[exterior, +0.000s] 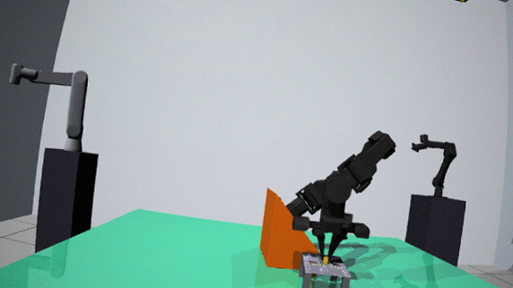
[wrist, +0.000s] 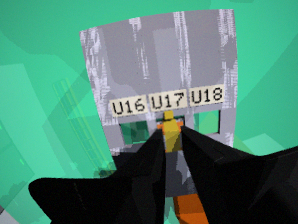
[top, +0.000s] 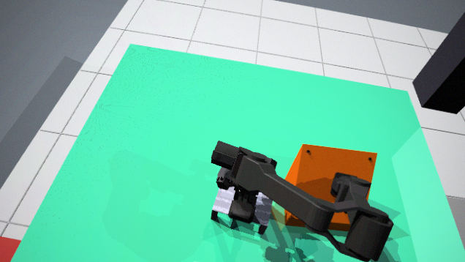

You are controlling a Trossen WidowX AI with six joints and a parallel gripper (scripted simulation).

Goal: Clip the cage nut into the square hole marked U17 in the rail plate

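My gripper tip is 1 cm above the yellow cage nut.
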